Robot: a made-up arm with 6 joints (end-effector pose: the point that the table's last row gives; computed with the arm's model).
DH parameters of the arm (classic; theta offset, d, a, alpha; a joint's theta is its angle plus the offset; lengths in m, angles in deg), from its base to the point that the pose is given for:
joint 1: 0 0.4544 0 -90
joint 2: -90 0 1.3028 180
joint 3: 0 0 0 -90
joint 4: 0 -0.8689 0 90
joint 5: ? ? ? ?
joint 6: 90 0 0 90
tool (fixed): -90 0 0 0
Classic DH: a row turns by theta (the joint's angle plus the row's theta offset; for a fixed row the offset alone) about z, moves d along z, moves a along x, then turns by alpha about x.
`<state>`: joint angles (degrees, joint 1 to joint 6).
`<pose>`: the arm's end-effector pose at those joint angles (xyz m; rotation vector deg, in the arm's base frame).
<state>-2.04 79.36 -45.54 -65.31 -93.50 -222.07</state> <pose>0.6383 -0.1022 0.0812 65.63 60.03 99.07</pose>
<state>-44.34 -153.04 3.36 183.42 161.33 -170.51</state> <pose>-0.8560 1.1019 -0.3486 -4.04 7.20 -45.09</pose>
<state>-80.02 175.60 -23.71 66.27 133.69 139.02</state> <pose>-0.2102 0.7526 -0.7216 -40.38 40.04 -14.22</pose>
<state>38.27 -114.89 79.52 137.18 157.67 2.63</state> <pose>-1.6497 -1.1237 -0.4354 126.91 47.06 62.43</pose>
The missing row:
joint 5: 0 0.1902 0 -90
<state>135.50 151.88 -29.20 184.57 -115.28 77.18</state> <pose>0.0486 -0.3136 -0.6631 -9.72 102.39 40.93</pose>
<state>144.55 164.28 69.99 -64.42 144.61 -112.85</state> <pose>-0.0476 0.1347 -1.6533 116.25 47.85 102.54</pose>
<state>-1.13 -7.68 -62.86 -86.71 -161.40 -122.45</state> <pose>0.1659 -0.0142 0.9238 -0.89 -114.01 47.11</pose>
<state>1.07 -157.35 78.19 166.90 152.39 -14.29</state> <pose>-0.9611 0.1673 -1.4887 134.16 11.03 117.55</pose>
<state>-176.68 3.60 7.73 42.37 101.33 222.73</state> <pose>-0.9458 0.0859 1.9451 -0.63 -53.93 -49.77</pose>
